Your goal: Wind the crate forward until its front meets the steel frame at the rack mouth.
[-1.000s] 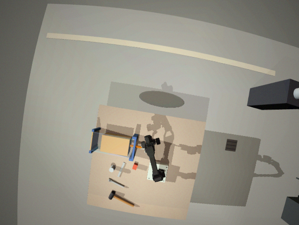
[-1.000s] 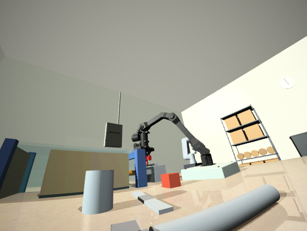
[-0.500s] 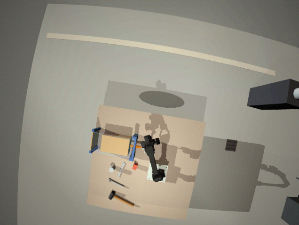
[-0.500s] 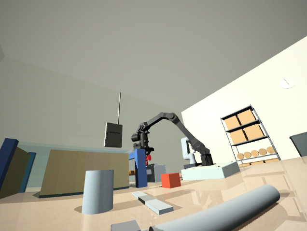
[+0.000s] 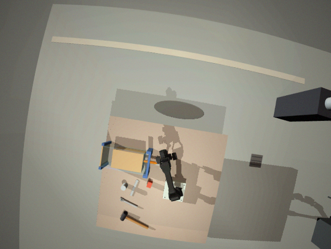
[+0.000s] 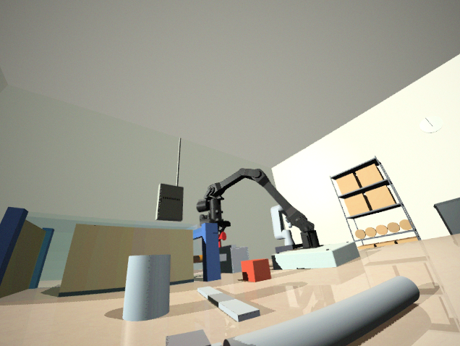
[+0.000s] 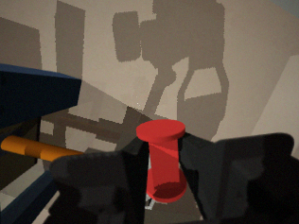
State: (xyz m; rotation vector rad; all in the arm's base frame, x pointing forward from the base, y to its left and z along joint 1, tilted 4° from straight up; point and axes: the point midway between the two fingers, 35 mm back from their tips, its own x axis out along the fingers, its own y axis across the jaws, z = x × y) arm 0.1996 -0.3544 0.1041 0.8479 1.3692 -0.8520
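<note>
Now: gripper tip 1 cm to the right of the red knob, 1 cm below it and 1 cm past it. Also, from my gripper tip: winch crank handle 5 cm to the left, 2 cm below, 1 cm behind; then winch 10 cm to the left, 10 cm below, 2 cm behind; then blue frame 15 cm ahead, 12 cm to the left, 2 cm below.
</note>
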